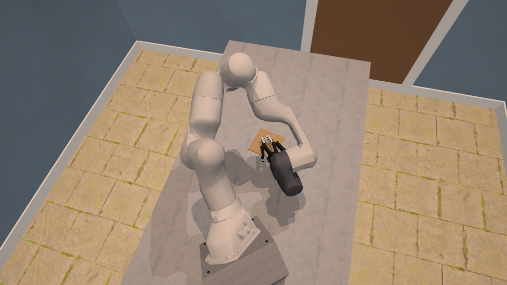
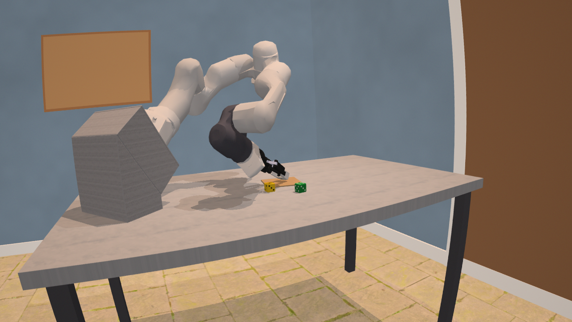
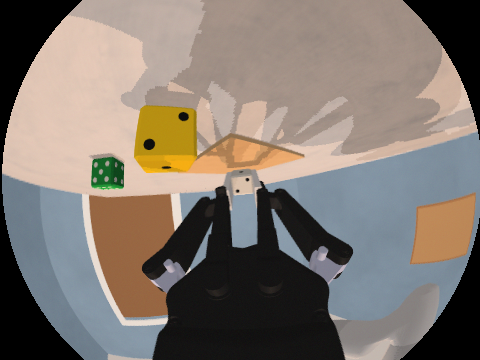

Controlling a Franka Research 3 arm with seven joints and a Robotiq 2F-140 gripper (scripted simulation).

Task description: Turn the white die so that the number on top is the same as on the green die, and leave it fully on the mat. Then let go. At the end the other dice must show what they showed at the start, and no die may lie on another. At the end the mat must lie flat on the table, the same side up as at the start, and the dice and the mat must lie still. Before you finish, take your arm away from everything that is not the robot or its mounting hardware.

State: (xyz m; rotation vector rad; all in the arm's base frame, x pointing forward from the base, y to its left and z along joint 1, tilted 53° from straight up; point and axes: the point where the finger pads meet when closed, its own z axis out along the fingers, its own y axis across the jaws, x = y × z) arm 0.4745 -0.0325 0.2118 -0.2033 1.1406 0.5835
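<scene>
Now: hand 10 mm to the right of the white die, 10 mm short of it and 10 mm above it. Also, from my hand: mat: 40 mm below, 10 mm to the left, 10 mm ahead; then yellow die: 110 mm to the right, 70 mm behind, 20 mm below; then green die: 160 mm to the right, 30 mm ahead, 20 mm below.
</scene>
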